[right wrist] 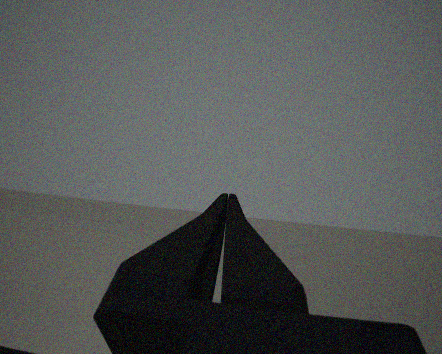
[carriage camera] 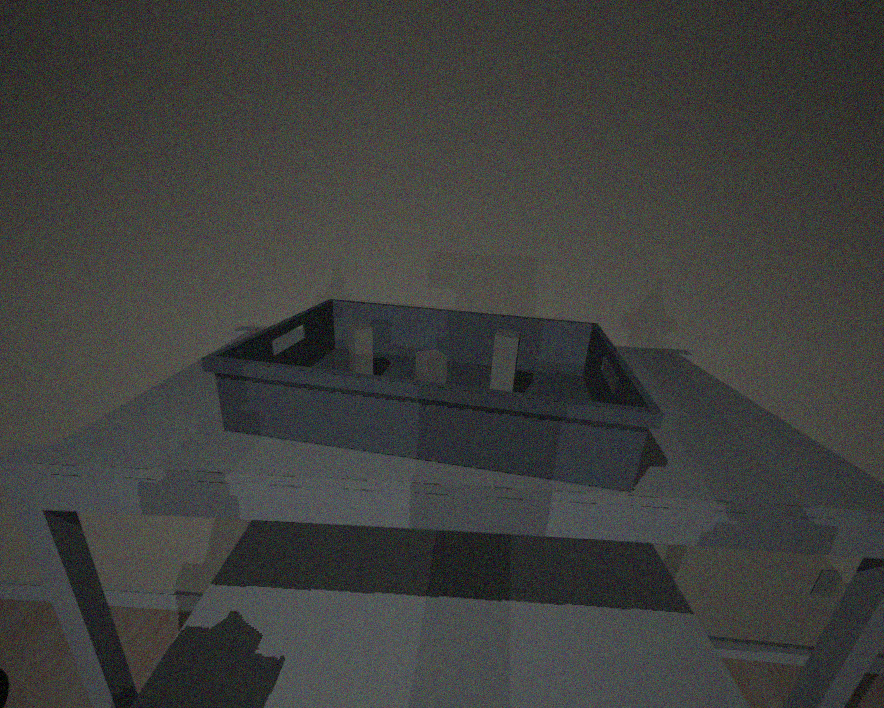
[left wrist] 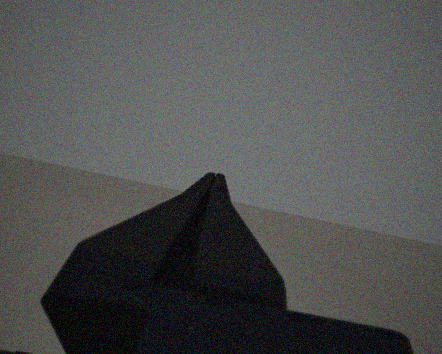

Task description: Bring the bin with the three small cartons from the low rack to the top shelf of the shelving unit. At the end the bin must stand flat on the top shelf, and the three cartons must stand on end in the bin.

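Frame: origin at the left arm's base, x right, y ahead, z up, level; centimetres.
Where they show: left gripper, fingertip midpoint: [left wrist: 215, 184]; right gripper, fingertip midpoint: [right wrist: 228, 203].
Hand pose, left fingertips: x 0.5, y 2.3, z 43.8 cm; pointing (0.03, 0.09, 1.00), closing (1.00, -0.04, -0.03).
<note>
After its pixels a point has its place.
The grey-blue bin [carriage camera: 427, 426] @(x 26.3, y 36.3, z 13.6 cm) stands on the top shelf [carriage camera: 324, 501] @(x 13.7, y 30.7, z 4.3 cm) of the shelving unit in the carriage view, turned a little, its right front corner nearer the shelf's front edge. Inside it a left carton [carriage camera: 363, 350] @(x 11.6, y 56.4, z 16.1 cm) and a right carton [carriage camera: 504, 359] @(x 36.9, y 52.7, z 18.0 cm) stand upright. A middle carton [carriage camera: 430, 366] @(x 25.6, y 43.0, z 19.6 cm) shows its upper part behind the front wall; it looks upright, its base is hidden. My left gripper [left wrist: 215, 184] @(x 0.5, y 2.3, z 43.8 cm) is shut and empty. My right gripper [right wrist: 228, 203] @(x 63.8, y 2.8, z 44.8 cm) is shut and empty. Neither gripper shows in the carriage view.
A lower shelf board [carriage camera: 457, 649] @(x 33.3, y 46.6, z -45.2 cm) shows below the top one. The unit's left post [carriage camera: 92, 612] @(x -24.2, y 29.2, z -20.7 cm) and right post [carriage camera: 833, 634] @(x 89.7, y 39.2, z -17.3 cm) run down at the sides. A wall [carriage camera: 442, 147] @(x 20.0, y 97.6, z 55.1 cm) stands behind. Both wrist views show wall and ceiling behind the fingers. The picture is dim.
</note>
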